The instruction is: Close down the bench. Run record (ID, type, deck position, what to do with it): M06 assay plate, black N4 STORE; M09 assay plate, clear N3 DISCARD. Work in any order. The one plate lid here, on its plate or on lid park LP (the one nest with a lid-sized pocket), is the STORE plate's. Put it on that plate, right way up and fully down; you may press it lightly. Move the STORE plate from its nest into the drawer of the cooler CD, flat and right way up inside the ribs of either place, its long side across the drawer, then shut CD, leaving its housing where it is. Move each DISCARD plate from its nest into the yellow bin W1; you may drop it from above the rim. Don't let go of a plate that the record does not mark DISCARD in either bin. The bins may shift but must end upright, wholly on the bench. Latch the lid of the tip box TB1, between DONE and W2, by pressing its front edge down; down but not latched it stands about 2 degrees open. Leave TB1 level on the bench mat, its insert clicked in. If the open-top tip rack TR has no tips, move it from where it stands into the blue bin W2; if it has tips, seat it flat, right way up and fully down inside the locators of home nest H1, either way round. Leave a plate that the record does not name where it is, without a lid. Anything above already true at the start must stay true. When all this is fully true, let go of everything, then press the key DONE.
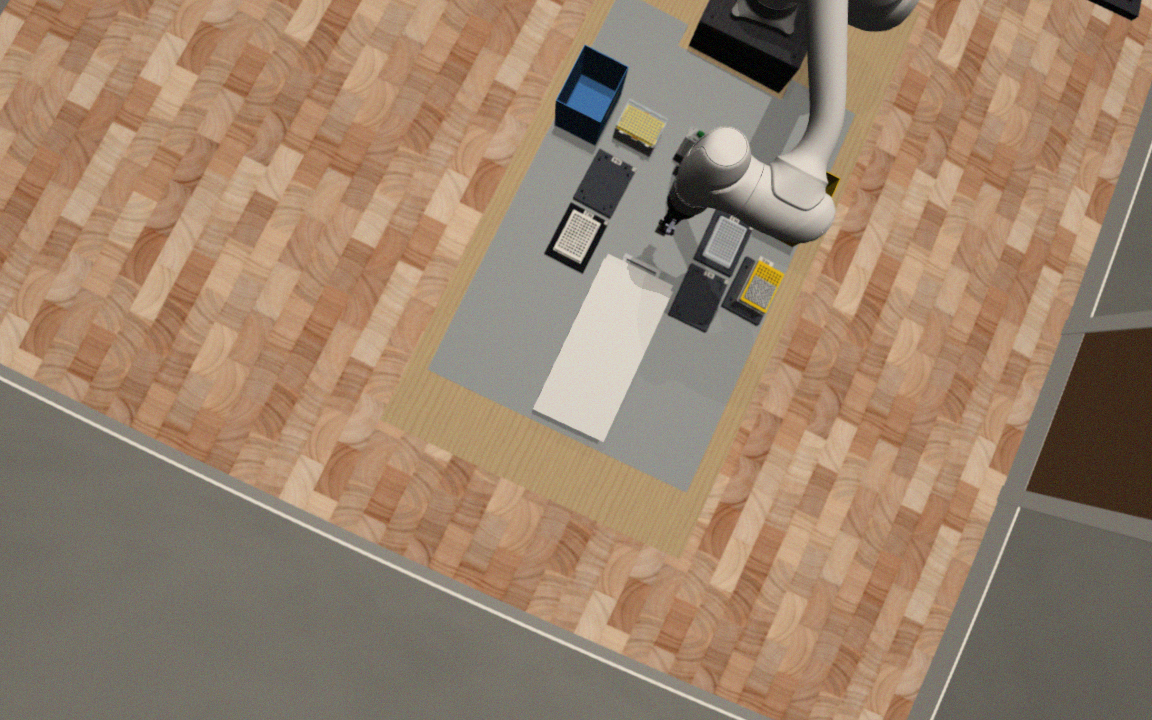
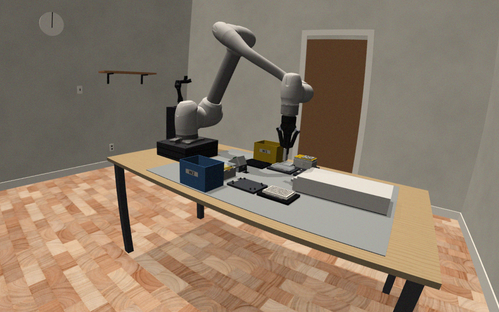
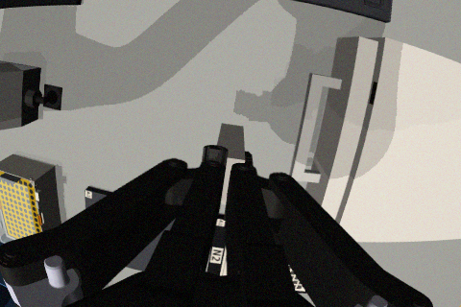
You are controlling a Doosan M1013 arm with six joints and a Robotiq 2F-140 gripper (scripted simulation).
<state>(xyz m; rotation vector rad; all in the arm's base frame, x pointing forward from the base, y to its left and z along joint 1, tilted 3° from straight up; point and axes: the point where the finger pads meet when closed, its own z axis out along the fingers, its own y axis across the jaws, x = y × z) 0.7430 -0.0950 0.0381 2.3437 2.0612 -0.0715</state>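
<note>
The nest N3 is 7 cm behind my hand, 20 cm to the left of it and 14 cm below it. From my hand the other things lie so: grey plate lid: 18 cm ahead, 2 cm to the right, 12 cm below; then white plate: 5 cm ahead, 20 cm to the right, 13 cm below; then nest N1: 10 cm ahead, 18 cm to the left, 14 cm below.
</note>
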